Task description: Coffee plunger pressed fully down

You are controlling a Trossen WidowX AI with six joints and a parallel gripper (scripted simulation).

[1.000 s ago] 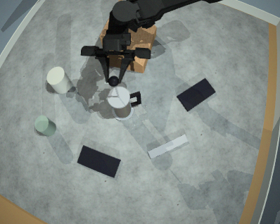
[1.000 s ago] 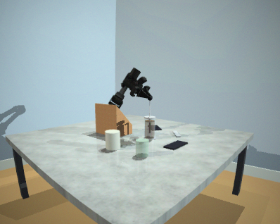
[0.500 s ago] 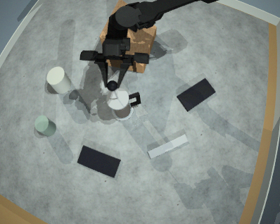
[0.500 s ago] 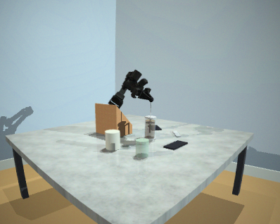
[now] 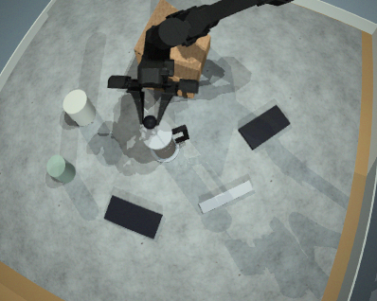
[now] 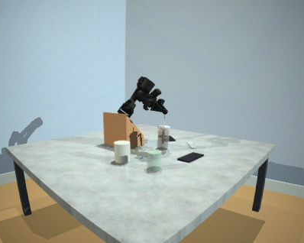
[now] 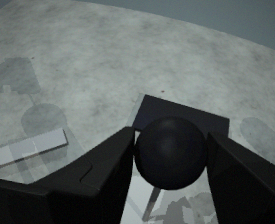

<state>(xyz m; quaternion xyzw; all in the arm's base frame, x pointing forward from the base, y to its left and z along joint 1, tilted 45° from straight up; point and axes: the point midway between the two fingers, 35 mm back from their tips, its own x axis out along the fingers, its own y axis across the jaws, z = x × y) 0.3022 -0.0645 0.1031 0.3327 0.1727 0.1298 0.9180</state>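
Now: the coffee press 2 cm behind my gripper tip, 2 cm to the left of it and 11 cm below it. Round my gripper tip: green cylinder: 11 cm ahead, 28 cm to the right, 19 cm below; then cream cylinder: 8 cm behind, 28 cm to the right, 18 cm below.
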